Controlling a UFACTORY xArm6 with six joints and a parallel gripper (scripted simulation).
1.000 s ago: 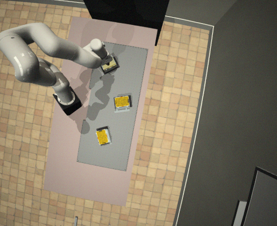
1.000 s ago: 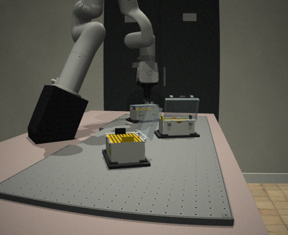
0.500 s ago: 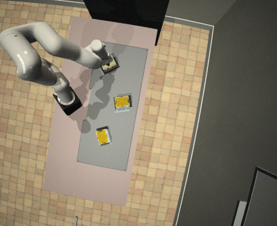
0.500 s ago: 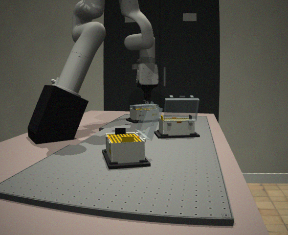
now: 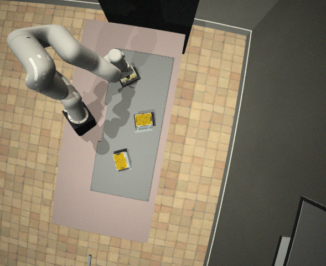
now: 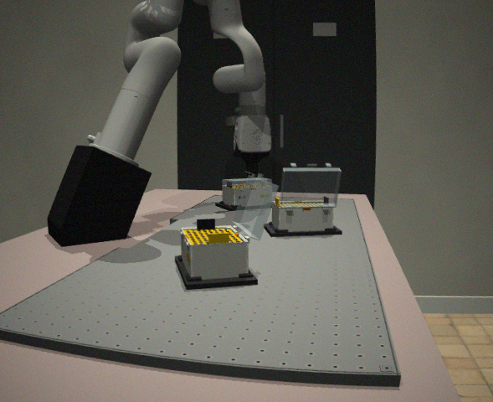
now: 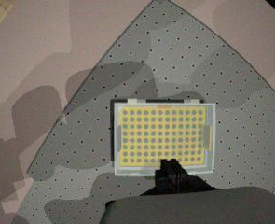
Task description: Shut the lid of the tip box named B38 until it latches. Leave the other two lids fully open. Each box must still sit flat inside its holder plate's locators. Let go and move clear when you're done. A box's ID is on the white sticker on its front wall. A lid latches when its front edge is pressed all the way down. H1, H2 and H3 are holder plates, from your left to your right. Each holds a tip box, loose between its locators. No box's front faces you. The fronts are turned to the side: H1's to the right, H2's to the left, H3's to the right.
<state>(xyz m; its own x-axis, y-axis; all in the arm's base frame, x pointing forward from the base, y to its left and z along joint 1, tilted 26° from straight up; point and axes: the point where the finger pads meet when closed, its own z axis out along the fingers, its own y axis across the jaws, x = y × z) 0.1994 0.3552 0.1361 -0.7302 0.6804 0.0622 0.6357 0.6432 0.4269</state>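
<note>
The lid is 20 mm behind my hand, 20 mm to the left of it and 40 mm below it.
</note>
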